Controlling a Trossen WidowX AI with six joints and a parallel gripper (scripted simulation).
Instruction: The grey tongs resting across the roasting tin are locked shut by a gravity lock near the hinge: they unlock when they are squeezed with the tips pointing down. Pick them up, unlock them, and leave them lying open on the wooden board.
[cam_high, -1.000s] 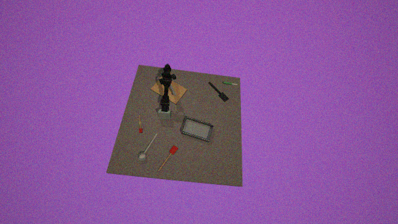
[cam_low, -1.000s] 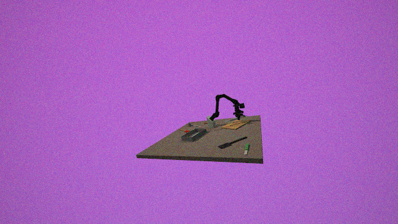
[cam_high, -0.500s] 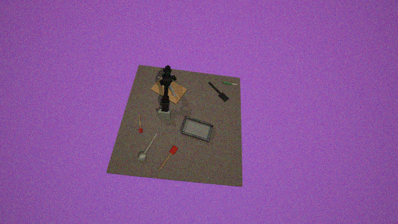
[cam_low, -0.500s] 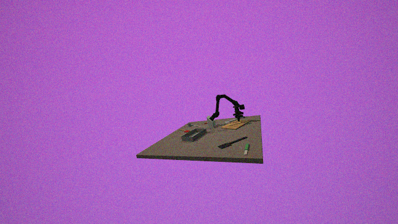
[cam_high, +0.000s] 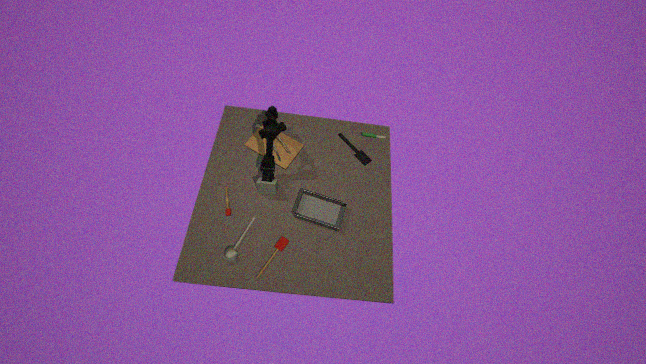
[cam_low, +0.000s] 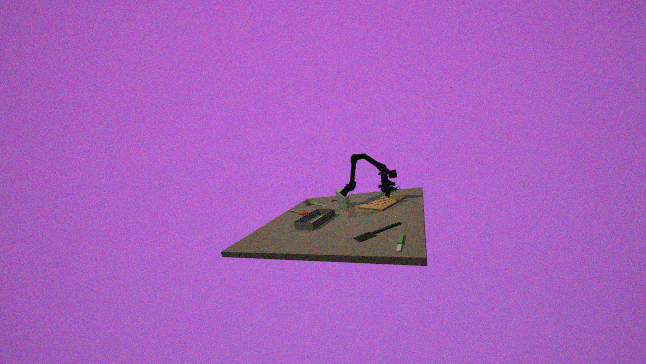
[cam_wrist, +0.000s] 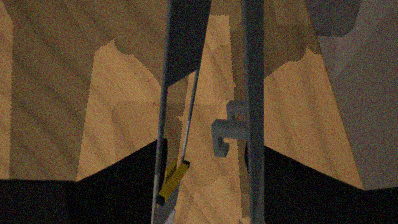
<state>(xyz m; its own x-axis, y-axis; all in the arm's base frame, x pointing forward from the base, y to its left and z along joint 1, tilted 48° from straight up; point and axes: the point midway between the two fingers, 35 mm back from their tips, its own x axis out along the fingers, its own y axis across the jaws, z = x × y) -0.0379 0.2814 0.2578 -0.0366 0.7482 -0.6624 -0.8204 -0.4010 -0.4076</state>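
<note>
Right now the yellow lock piece is 3 cm above my gripper tip, 1 cm to the right of it and 1 cm behind it. The rest, counted from my gripper tip: red-tipped tool (54 cm to the right, 20 cm behind, 4 cm below); then black spatula (61 cm ahead, 4 cm below, 2 cm to the left); then wooden board (4 cm to the right, 4 cm below, 1 cm ahead).
</note>
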